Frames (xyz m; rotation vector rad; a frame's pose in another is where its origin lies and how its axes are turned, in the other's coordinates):
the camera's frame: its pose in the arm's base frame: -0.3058 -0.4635 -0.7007 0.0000 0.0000 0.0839
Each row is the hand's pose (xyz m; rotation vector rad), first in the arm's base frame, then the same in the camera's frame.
Working: the arm's base frame: its pose in the camera's frame: 0.3436 0.4362 0.7007 0.0000 0.0000 -0.0839

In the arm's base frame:
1: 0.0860 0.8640 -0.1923 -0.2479 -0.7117 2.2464
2: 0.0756 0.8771 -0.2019 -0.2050 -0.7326 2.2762
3: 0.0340 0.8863 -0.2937 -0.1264 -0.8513 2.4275
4: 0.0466 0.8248 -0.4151 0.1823 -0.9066 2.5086
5: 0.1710 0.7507 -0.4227 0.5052 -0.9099 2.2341
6: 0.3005 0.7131 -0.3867 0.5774 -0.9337 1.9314
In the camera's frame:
1: 0.5017 1.2900 0.5084 -0.2728 -0.6888 2.1668
2: 0.4924 1.3039 0.4988 -0.2315 -0.7109 2.1967
3: 0.4517 1.3166 0.4070 -0.1590 -0.8295 2.3493
4: 0.4591 1.2542 0.2856 0.1413 -0.8957 2.4314
5: 0.5769 1.1700 0.2780 0.4587 -0.9145 2.1585
6: 0.7028 1.1217 0.3140 0.5300 -0.9434 1.8566

